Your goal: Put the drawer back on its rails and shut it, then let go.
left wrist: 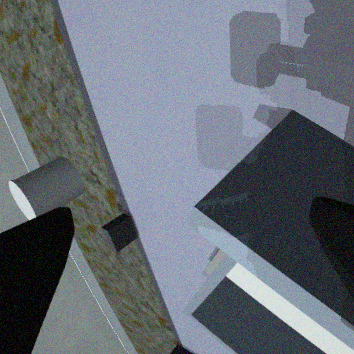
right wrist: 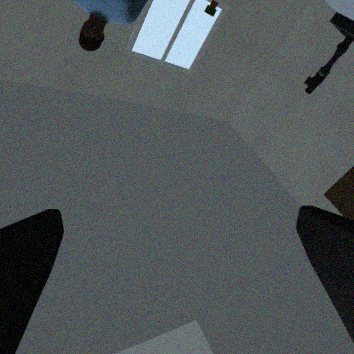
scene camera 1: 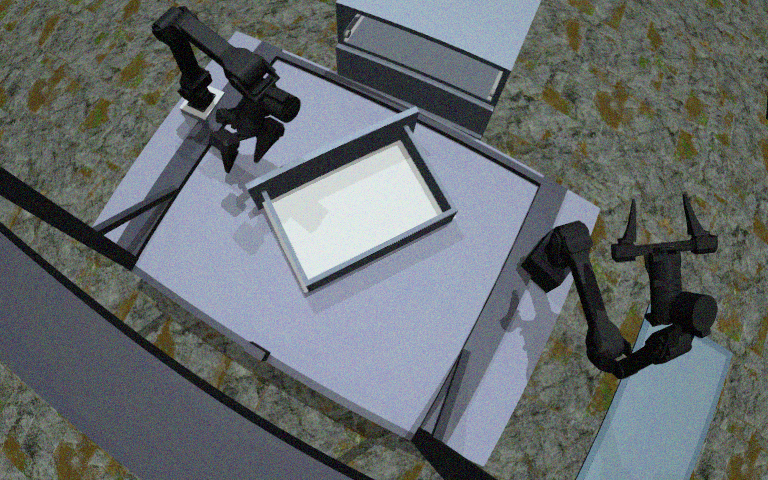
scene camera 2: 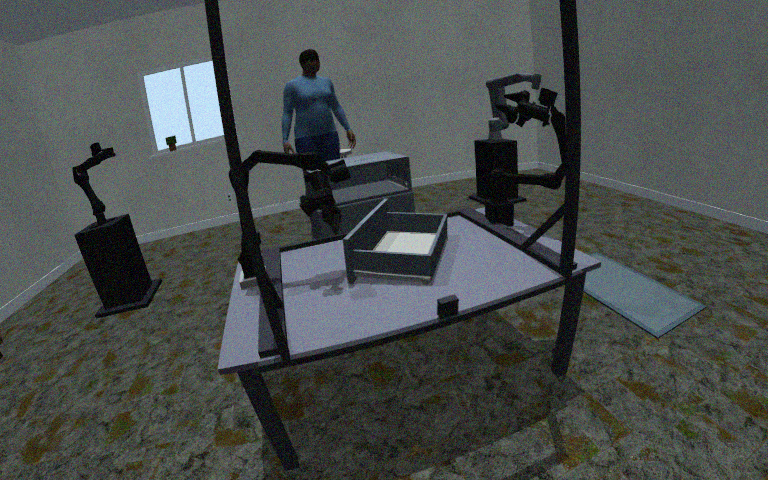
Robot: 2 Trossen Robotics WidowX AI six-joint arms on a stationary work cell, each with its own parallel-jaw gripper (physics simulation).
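The drawer lies askew on the table, open side up, its tall front panel toward the upper left in scene camera 1. The cabinet stands beyond the table's far edge, its upper compartment open, with pale rails at the sides. My left gripper is open and empty, above the table beside the front panel's left end. My right gripper is open and empty, raised off the table's right side, far from the drawer.
The table has raised dark rails along its sides. Upright posts stand at its sides. A small dark block sits at the near edge. A person stands behind the cabinet.
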